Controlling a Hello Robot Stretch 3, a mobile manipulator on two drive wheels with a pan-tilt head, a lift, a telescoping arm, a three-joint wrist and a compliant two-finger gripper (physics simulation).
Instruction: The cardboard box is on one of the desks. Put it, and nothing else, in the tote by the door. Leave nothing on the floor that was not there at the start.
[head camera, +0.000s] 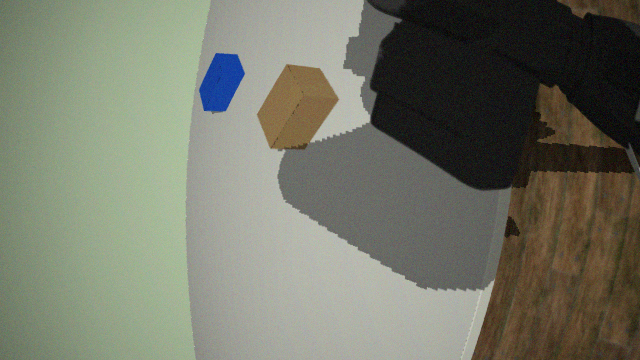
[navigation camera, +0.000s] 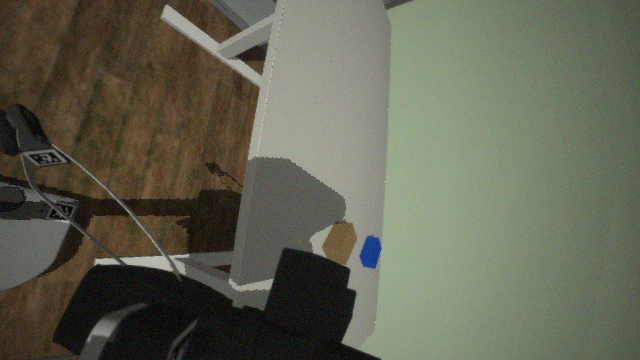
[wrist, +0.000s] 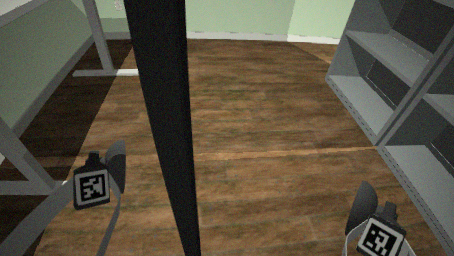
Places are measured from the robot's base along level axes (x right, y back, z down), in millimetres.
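Pixels of known places: gripper, fingertip midpoint: (wrist: 236, 180); robot's base, link origin: (navigation camera: 6, 197).
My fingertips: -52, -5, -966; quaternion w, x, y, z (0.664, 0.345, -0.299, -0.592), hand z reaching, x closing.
Observation:
For each thing: its top centre in the pictures, then the offset to it from my fingertips, as dx, dy, dz. Level surfaces: height alone.
- cardboard box, top centre: (head camera: 278, 105) (navigation camera: 349, 243) +594, -82, -35
- white desk, surface height: dz +15
- blue block, top centre: (head camera: 209, 81) (navigation camera: 377, 253) +857, -78, -30
The cardboard box (head camera: 298, 107) (navigation camera: 340, 243) is a plain brown block. It stands on the white desk (head camera: 325, 300) (navigation camera: 330, 90), toward the wall side, with the edge of a shadow at its foot. My gripper (navigation camera: 16, 162) (wrist: 236, 180) is open, its two fingertips wide apart with floor between them. In the navigation view it hangs out on the floor side of the desk, well apart from the box. In the head view black parts of the robot cover part of the desk's front edge, and the fingertips do not show. The tote does not show in these views.
A blue block (head camera: 222, 82) (navigation camera: 370, 252) stands beside the box, nearer the green wall. In the wrist view a black post (wrist: 167, 125) crosses the picture, a grey shelf unit (wrist: 411, 100) stands right, and desk legs (wrist: 100, 40) stand left. The robot's pale base (navigation camera: 30, 245) shows lower left.

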